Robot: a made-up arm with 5 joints. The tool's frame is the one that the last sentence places.
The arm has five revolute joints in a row. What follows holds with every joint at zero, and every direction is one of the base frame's.
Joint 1 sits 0.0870 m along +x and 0.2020 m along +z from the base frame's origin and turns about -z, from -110.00 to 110.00 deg.
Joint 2 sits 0.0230 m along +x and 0.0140 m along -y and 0.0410 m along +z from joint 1 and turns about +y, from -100.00 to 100.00 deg.
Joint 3 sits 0.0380 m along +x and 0.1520 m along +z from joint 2 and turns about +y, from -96.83 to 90.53 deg.
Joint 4 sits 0.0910 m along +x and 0.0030 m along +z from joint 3 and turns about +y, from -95.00 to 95.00 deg.
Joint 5 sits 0.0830 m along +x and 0.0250 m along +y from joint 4 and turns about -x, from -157.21 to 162.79 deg.
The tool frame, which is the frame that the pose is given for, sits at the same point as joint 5; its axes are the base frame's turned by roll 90.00, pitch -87.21 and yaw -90.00 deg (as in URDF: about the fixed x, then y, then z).
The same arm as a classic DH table. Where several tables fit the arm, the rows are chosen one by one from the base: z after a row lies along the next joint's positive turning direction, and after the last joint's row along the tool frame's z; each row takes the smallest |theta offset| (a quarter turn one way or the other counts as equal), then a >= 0, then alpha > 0; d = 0 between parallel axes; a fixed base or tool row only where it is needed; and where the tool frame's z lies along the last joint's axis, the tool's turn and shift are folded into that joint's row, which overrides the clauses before.
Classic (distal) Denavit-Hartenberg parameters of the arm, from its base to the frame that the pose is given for. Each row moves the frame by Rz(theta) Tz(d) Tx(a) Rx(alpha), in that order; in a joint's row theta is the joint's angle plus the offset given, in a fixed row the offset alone. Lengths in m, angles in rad.
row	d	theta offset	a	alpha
base (fixed)	0	0	0.087	3.1416
joint 1	-0.243	0	0.023	1.5708
joint 2	0	-1.3258	0.1567	0
joint 3	0	1.2929	0.091	0
joint 4	0.011	-1.5378	0	1.5708
joint 5	-0.083	-0.0487	0	0
Joint limits (rad, base to tool): -1.9199..1.9199 -1.7453..1.7453 -1.69..1.58 -1.6581..1.6581 -2.7438..2.8412

